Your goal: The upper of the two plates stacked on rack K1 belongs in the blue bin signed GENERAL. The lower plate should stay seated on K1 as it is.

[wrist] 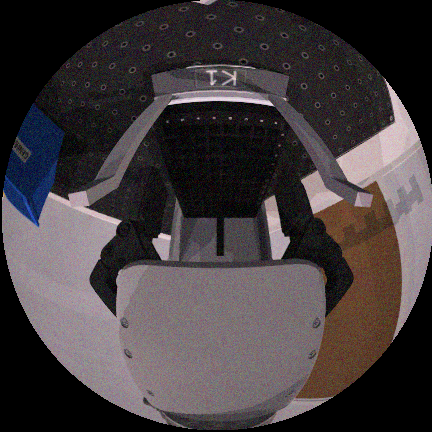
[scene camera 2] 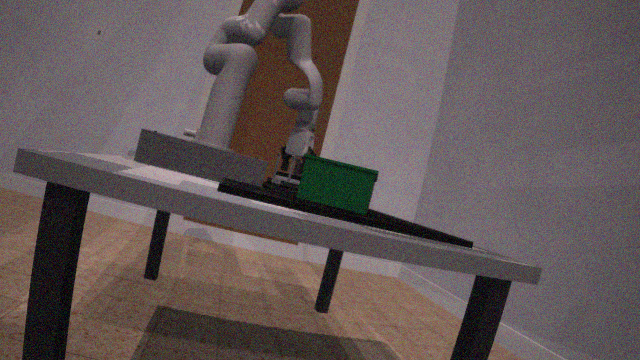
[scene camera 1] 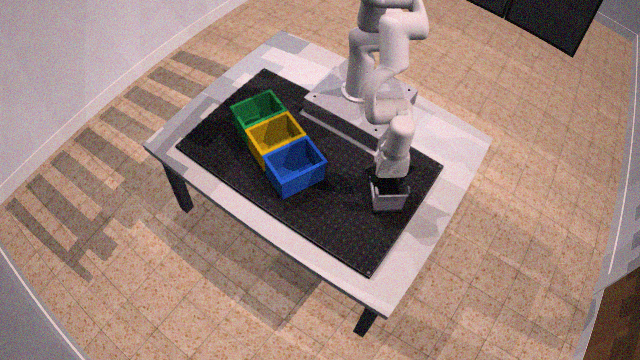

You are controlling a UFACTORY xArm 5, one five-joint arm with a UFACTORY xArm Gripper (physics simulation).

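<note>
Rack K1 is grey with raised side arms and stands on the black mat. A black plate with a grid of wells sits in it; this is the top of the stack. The lower plate cannot be told apart beneath it. My gripper is open and low over the rack. In the wrist view its black fingers stand left and right of the plate, with gaps; their exact height against the two plates is unclear. The blue bin stands apart from the rack; its label is partly readable.
A yellow bin and a green bin stand in a row with the blue one. The green bin hides the others in scene camera 2. The arm's base block stands behind the black mat.
</note>
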